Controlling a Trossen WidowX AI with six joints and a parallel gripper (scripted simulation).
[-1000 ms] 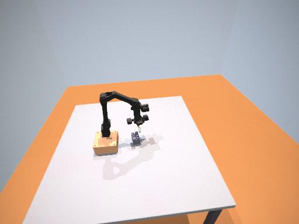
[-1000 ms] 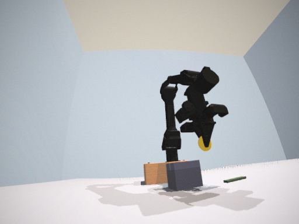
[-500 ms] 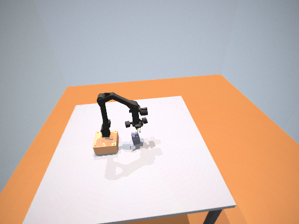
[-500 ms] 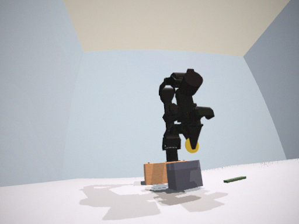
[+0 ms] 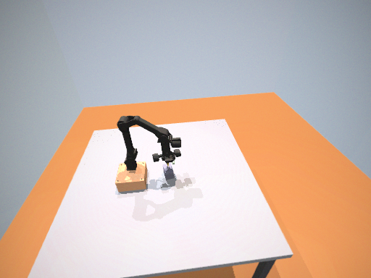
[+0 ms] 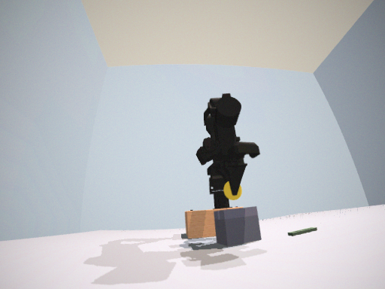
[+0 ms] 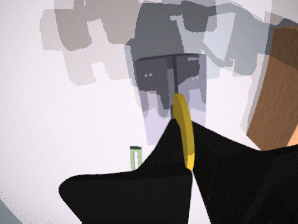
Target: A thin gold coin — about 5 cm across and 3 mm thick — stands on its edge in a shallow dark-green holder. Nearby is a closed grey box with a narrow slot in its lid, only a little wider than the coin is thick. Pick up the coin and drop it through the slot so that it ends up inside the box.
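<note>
The gold coin is 10 mm above my gripper tip.
</note>
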